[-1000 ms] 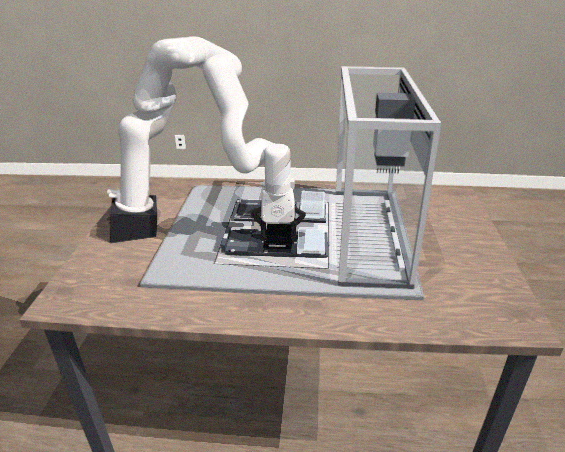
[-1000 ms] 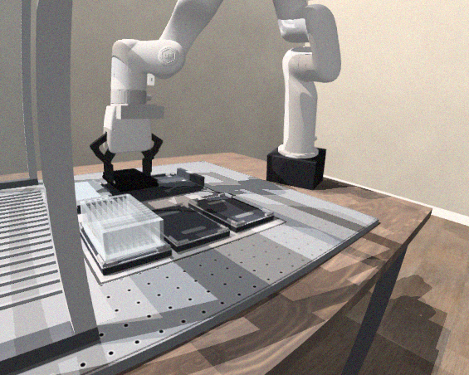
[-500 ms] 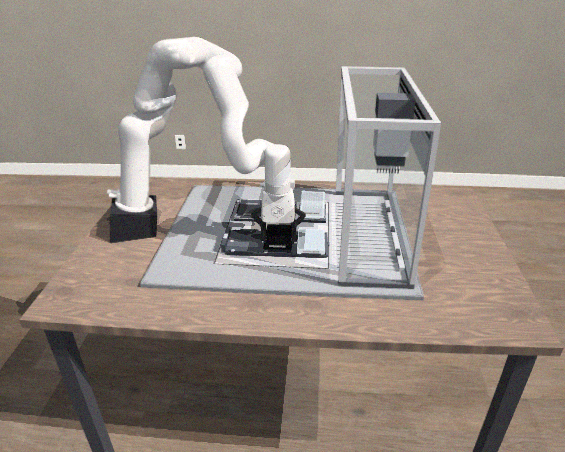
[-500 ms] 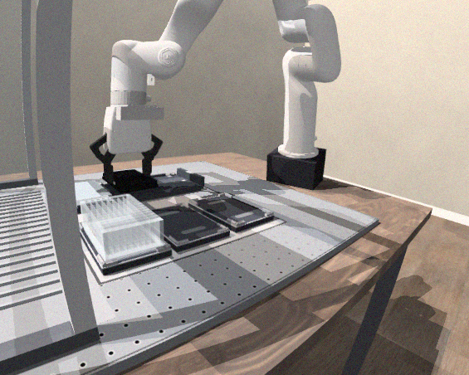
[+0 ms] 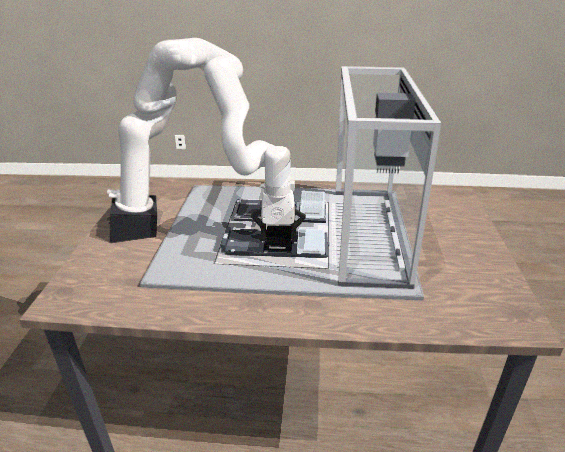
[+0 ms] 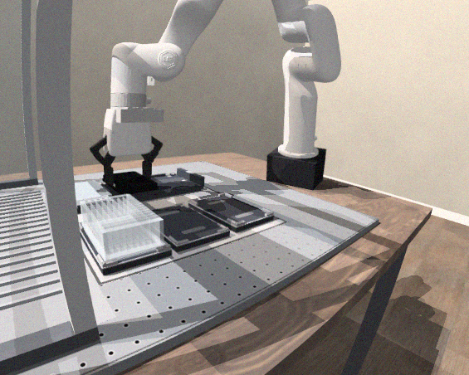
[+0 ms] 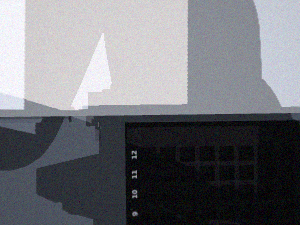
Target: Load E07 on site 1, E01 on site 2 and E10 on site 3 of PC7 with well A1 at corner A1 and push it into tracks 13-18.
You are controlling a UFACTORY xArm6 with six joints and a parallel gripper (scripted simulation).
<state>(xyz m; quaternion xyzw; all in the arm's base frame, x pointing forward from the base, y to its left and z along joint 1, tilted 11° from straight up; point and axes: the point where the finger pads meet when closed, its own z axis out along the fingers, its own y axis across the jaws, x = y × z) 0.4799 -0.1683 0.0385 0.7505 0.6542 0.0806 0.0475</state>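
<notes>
The dark carrier PC7 is 1 cm behind my hand and 2 cm below it. From my hand the other things lie so: black 96-well plate E01: 1 cm below; corner mark: 3 cm behind, 16 cm to the left, 3 cm below; 384-well plate E10: 10 cm ahead, 1 cm to the right, 2 cm below.
</notes>
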